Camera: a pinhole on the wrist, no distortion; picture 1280 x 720 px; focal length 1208.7 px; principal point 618.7 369.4 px. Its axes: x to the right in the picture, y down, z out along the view. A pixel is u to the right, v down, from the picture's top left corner.
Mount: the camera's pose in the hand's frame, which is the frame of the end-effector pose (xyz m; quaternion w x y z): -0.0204 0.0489 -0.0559 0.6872 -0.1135 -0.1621 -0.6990
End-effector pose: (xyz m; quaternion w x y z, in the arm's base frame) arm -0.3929 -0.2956 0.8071 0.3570 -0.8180 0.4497 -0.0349
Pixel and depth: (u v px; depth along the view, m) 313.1 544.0 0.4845
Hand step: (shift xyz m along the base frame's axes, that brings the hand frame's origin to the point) -0.1018 0.0578 -0.4786
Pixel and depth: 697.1 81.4 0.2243
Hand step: -0.0811 0.1103 -0.1647
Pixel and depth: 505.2 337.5 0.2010
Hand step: -0.0783 0.0474 -0.1686
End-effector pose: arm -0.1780 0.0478 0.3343 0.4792 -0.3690 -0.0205 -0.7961
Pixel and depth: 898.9 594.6 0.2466
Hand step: 0.1797 0.0212 0.1186
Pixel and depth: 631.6 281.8 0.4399
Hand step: 0.3856 0.0801 0.1365
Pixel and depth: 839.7 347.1 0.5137
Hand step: 0.3982 0.1383 0.2383
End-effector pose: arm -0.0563 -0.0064 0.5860 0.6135 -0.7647 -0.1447 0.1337
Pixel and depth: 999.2 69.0 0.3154
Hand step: -0.2099 0.1774 -0.1295
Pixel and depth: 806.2 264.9 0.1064
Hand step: -0.0480 0.0135 -0.0818
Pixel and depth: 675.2 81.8 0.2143
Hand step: -0.1259 0.0697 -0.1467
